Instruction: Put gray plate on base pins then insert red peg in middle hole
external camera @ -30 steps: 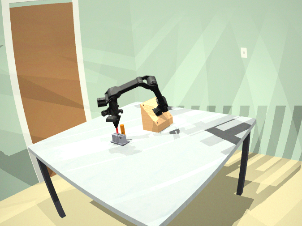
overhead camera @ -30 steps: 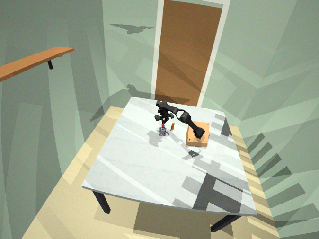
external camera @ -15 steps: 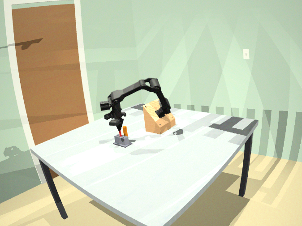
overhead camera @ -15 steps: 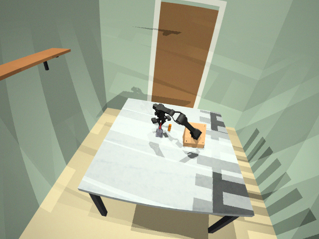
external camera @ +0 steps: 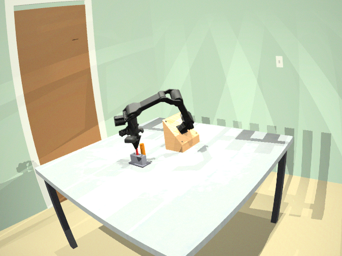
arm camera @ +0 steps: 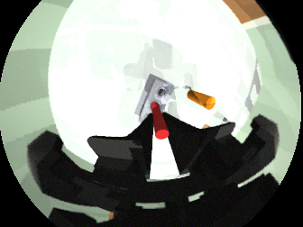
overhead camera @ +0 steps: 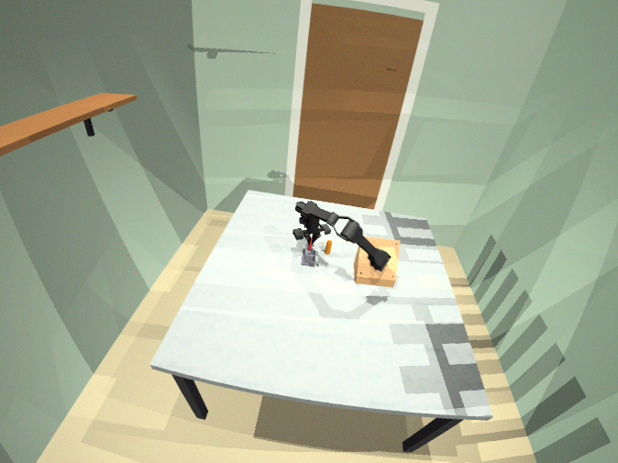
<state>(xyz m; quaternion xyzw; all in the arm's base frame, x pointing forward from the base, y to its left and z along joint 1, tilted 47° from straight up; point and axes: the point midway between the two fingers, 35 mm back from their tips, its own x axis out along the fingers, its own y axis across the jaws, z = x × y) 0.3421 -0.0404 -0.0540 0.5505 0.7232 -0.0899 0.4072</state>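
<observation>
The red peg lies right at my gripper tip. The rest, counted from my gripper tip: orange peg 10 cm behind, 6 cm to the right, 6 cm below; then base 9 cm below; then gray plate 5 cm below.
</observation>
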